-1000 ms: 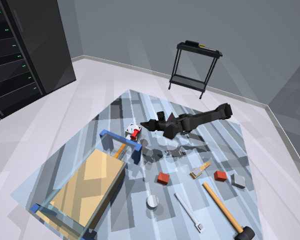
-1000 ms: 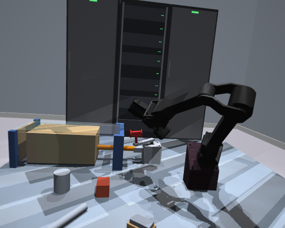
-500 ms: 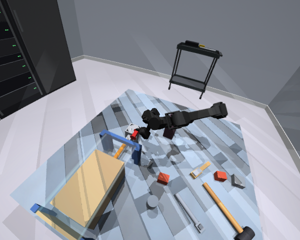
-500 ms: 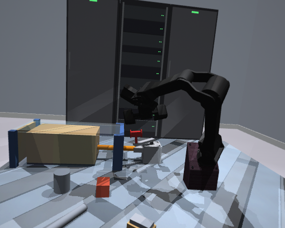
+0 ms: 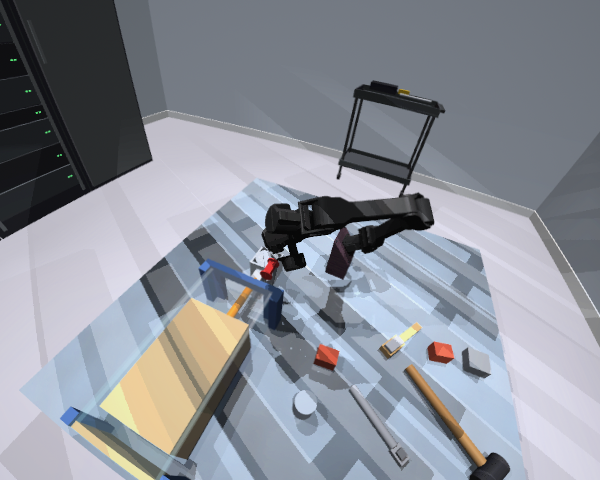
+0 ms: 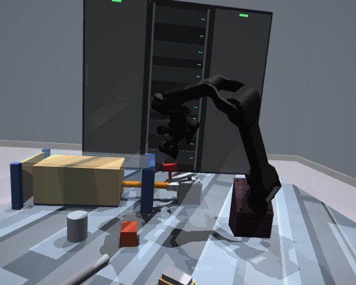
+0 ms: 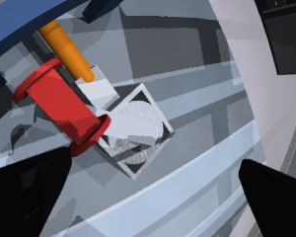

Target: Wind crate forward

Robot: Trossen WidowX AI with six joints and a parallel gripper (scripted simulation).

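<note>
Right now the crank handle is 11 cm below my gripper tip, 1 cm to the right of it and 1 cm ahead of it. The rest, counted from my gripper tip: red knob (8 cm below, 4 cm ahead, 1 cm to the left); grey winch (19 cm below, 6 cm to the right, 6 cm behind); frame (11 cm below, 11 cm ahead, 4 cm to the right).
</note>
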